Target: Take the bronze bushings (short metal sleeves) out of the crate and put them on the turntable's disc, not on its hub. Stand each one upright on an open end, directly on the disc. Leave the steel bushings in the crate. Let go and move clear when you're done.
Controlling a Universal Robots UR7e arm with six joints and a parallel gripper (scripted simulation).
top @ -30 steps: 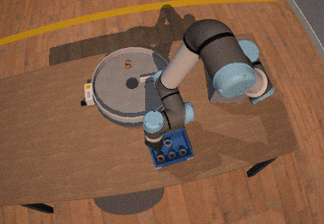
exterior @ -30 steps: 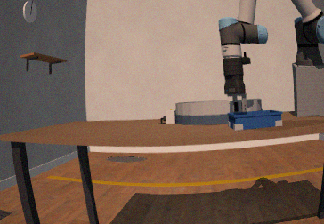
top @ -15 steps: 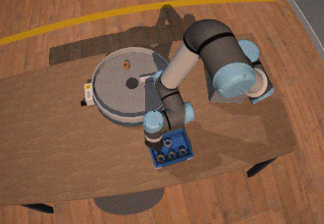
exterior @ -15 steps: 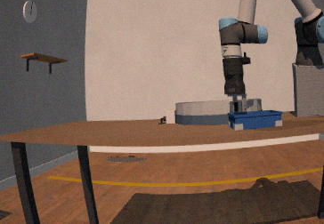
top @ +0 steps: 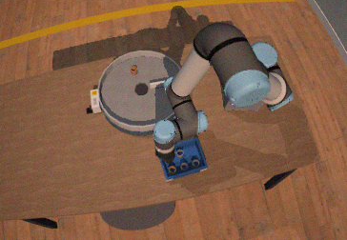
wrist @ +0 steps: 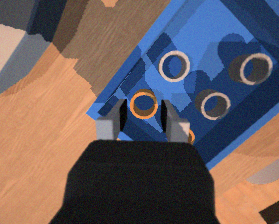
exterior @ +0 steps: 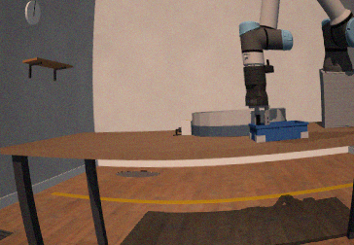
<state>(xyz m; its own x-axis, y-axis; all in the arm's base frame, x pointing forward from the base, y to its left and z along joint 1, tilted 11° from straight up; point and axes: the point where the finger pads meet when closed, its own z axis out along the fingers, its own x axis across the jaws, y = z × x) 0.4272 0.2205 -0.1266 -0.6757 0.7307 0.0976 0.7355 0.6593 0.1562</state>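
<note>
Right now my hand is 5 cm past the blue crate, 3 cm to the right of it and 4 cm above it. From my hand the other things lie so: grey turntable disc (5 cm ahead, 35 cm to the right, 1 cm below).
</note>
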